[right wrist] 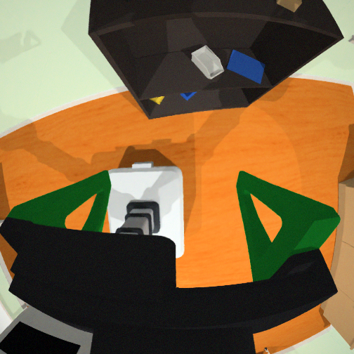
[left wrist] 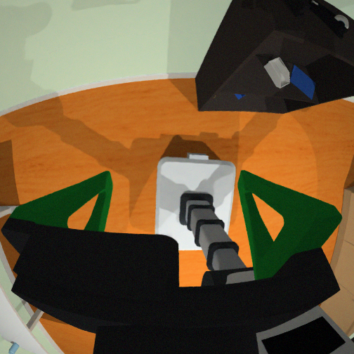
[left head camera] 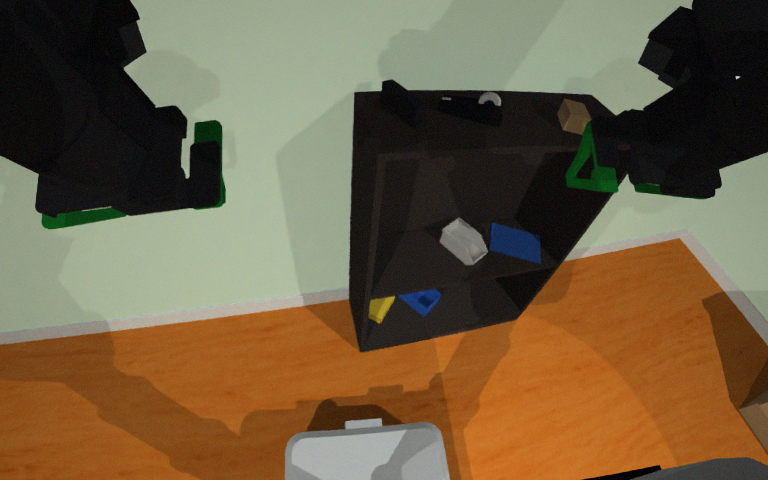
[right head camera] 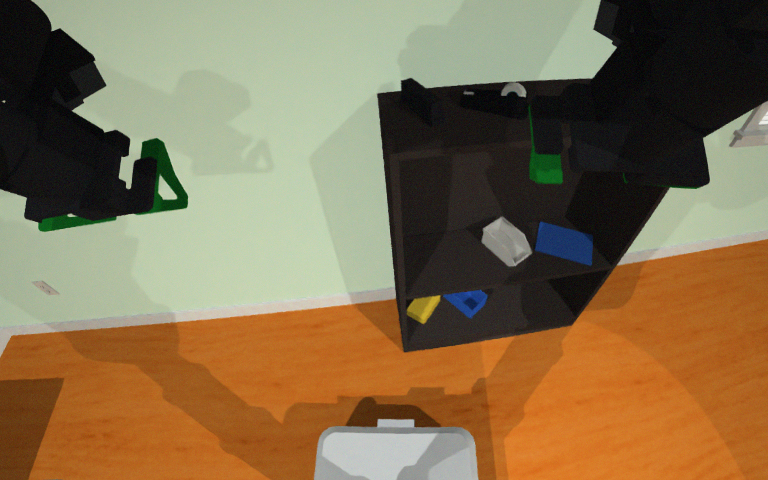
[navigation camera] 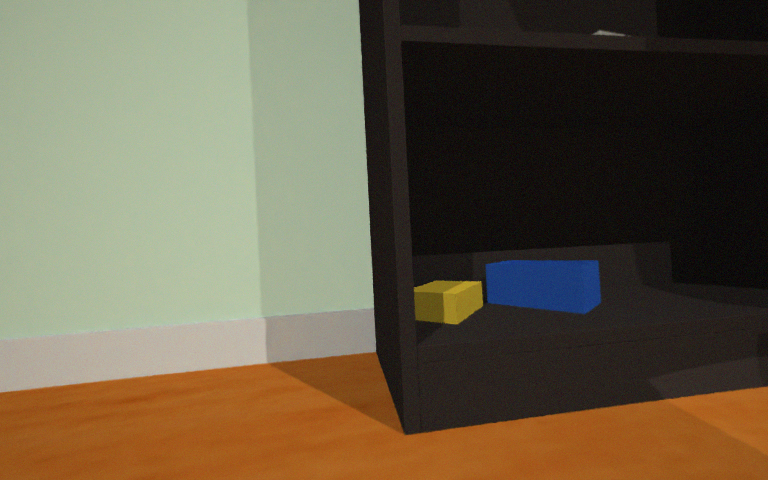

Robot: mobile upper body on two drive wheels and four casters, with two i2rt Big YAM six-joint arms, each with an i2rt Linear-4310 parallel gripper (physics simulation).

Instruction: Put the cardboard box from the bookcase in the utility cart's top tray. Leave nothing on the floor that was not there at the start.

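Places are measured from the left arm's base along level axes (x ahead, y left, z up), in millimetres.
Where they show: left gripper, fingertip midpoint: (left head camera: 173, 202) (right head camera: 149, 208); right gripper, fingertip midpoint: (left head camera: 602, 183) (right head camera: 579, 174).
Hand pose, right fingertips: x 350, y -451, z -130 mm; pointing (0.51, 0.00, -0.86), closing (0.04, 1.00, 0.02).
Note:
Each offset is from my right fingertips to the top centre of the thing. "*": to the spot under its first point.
The small tan cardboard box @(dx +506, dy -348, dz -170 mm) (left head camera: 573, 116) (right wrist: 290, 5) sits on the right part of the dark bookcase's top (left head camera: 362, 226) (right head camera: 394, 226) (left wrist: 225, 55) (right wrist: 200, 7) (navigation camera: 396, 169). In the right head camera the box does not show; the right arm covers that part of the top. My right gripper (left head camera: 634, 187) (right head camera: 606, 180) (right wrist: 173, 177) is open and empty, in front of the bookcase's right side in the left head camera. My left gripper (left head camera: 135, 212) (right head camera: 116, 216) (left wrist: 175, 177) is open and empty, left of the bookcase. I cannot make out the utility cart in any view.
A black tape dispenser @(dx +520, dy -51, dz -150 mm) (left head camera: 472, 110) and a black upright thing @(dx +510, dy +128, dz -166 mm) (left head camera: 399, 103) share the top. A white container @(* dx +556, dy -192, dz -783 mm) (left head camera: 463, 241), blue block @(dx +549, dy -418, dz -788 mm) (left head camera: 515, 243), yellow block @(dx +509, dy +112, dz -1135 mm) (navigation camera: 447, 302) and blue box @(dx +542, dy -74, dz -1105 mm) (navigation camera: 540, 285) lie on shelves. Large cardboard boxes (left wrist: 345, 240) (right wrist: 345, 255) stand at right.

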